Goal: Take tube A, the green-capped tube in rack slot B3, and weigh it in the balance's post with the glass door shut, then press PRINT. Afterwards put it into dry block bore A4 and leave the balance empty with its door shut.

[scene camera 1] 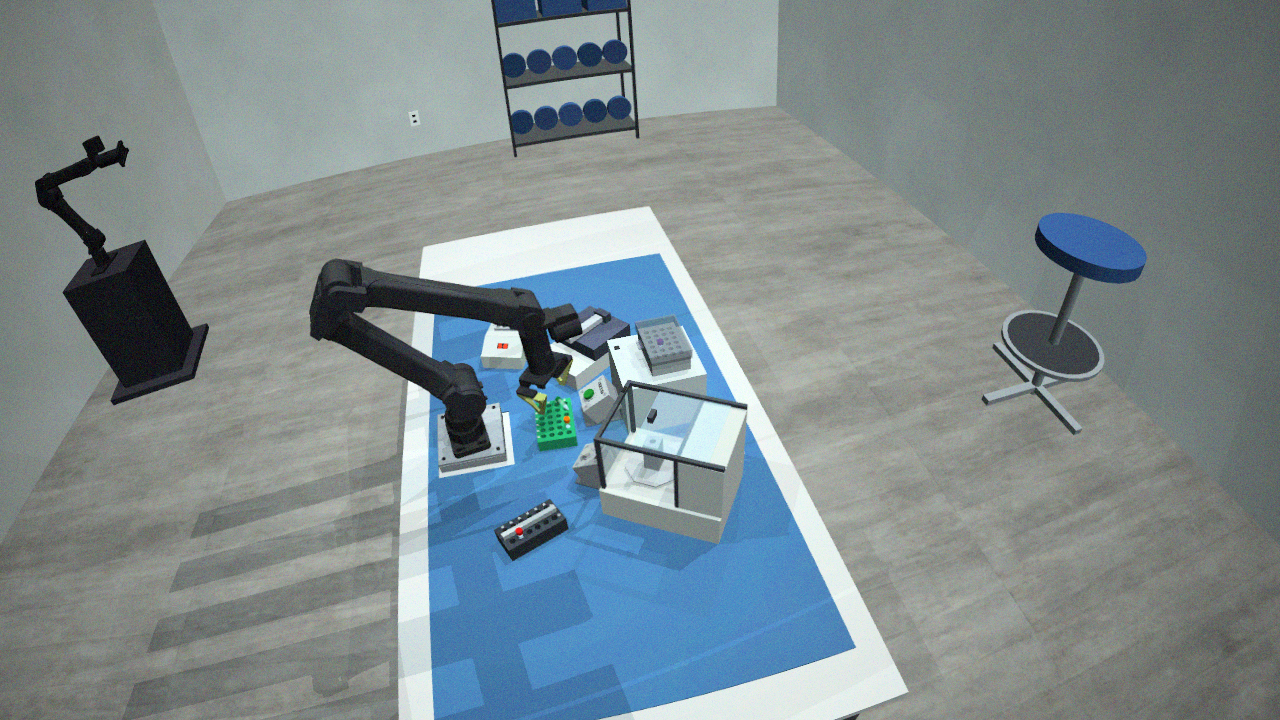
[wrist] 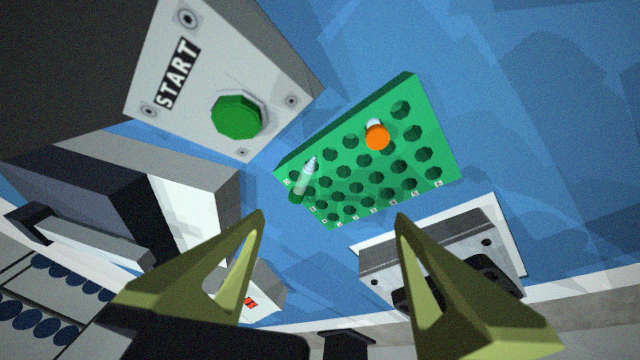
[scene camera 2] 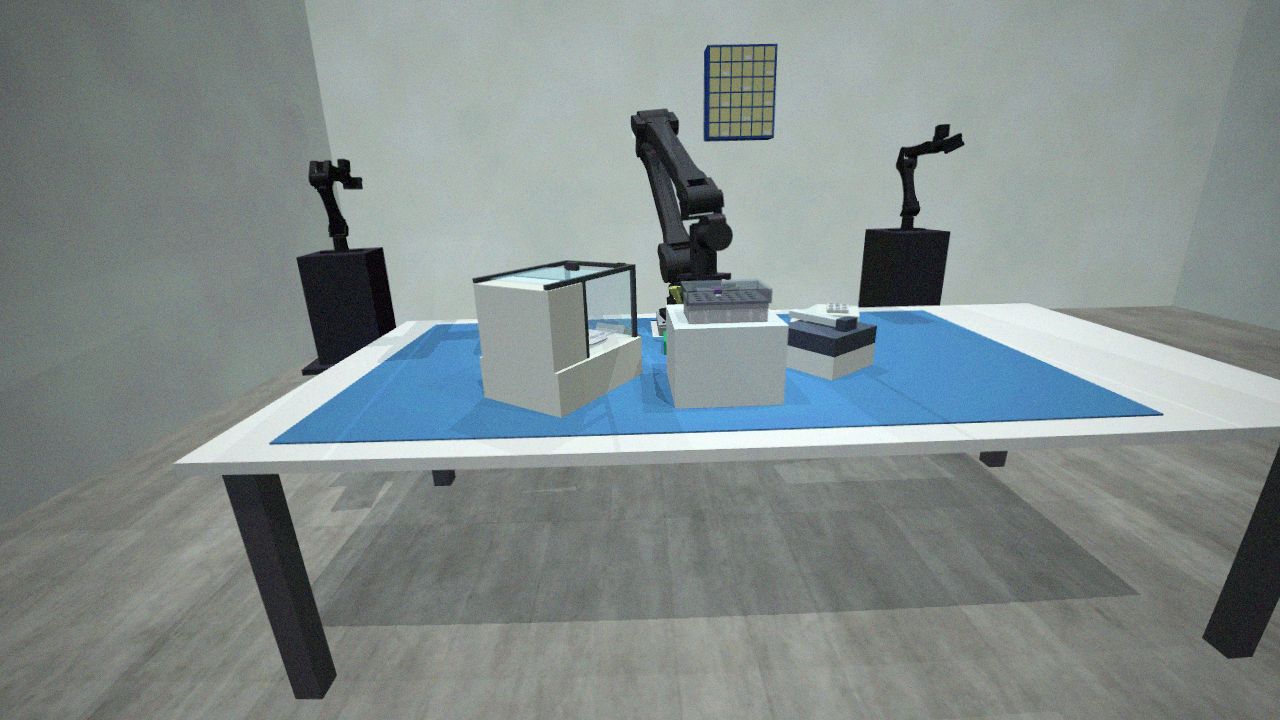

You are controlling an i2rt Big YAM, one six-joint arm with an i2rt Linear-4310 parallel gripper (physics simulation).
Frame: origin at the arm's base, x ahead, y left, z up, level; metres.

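Seen in the pictures: gripper, fingertip midpoint: (scene camera 1: 552, 399) (wrist: 326, 216); arm's base, link origin: (scene camera 1: 468, 434).
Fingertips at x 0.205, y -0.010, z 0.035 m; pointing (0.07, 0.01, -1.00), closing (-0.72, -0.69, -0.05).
Pixels of each thing's top centre, then the offset from my fingertips to it. "spot": a spot on its surface instead.
- green-capped tube, top centre: (wrist: 301, 185) (scene camera 1: 562, 401) dx +0.024, dy +0.009, dz -0.023 m
- green rack, top centre: (wrist: 359, 175) (scene camera 1: 554, 419) dx -0.008, dy -0.025, dz -0.037 m
- balance, top centre: (scene camera 1: 648, 412) (scene camera 2: 574, 262) dx +0.123, dy -0.283, dz +0.155 m
- black block with bores, top centre: (scene camera 1: 528, 520) dx -0.140, dy -0.290, dz -0.019 m
- orange-capped tube, top centre: (wrist: 377, 139) (scene camera 1: 566, 418) dx +0.014, dy -0.059, dz -0.013 m
- START panel, surface spot: (wrist: 197, 117) spot: dx +0.099, dy -0.005, dz +0.003 m
- green button, top centre: (wrist: 226, 122) (scene camera 1: 588, 391) dx +0.082, dy -0.018, dz +0.008 m
- small wedge box, surface spot: (scene camera 1: 587, 465) spot: dx +0.008, dy -0.221, dz +0.002 m
- grey grid block, surface spot: (scene camera 2: 725, 308) spot: dx +0.297, dy -0.056, dz +0.092 m
- white box, surface spot: (scene camera 2: 725, 367) spot: dx +0.324, dy -0.063, dz +0.002 m
The green-capped tube (wrist: 306, 176) lies tilted across the top of the green rack (wrist: 407, 88) (scene camera 1: 556, 442). Its pale tip points inward over the holes and its green cap sticks out at the rack's labelled edge. My gripper (wrist: 326, 216) (scene camera 1: 552, 394) is open and empty above the rack, with the tube beyond the fingertips in the wrist view. The balance (scene camera 1: 660, 514) (scene camera 2: 517, 344) stands right of the rack; its pan shows through the glass, but I cannot tell the door's position. A black block with bores (scene camera 1: 510, 540) lies nearer the camera; I cannot tell whether it is the dry block.
An orange-capped tube (wrist: 377, 137) (scene camera 1: 566, 419) stands in the rack. A START panel (wrist: 197, 117) with a green button (wrist: 236, 117) is beside it. A small wedge box (scene camera 1: 587, 465) adjoins the balance. A grey grid block (scene camera 1: 663, 344) (scene camera 2: 725, 308) sits on a white box (scene camera 2: 725, 367).
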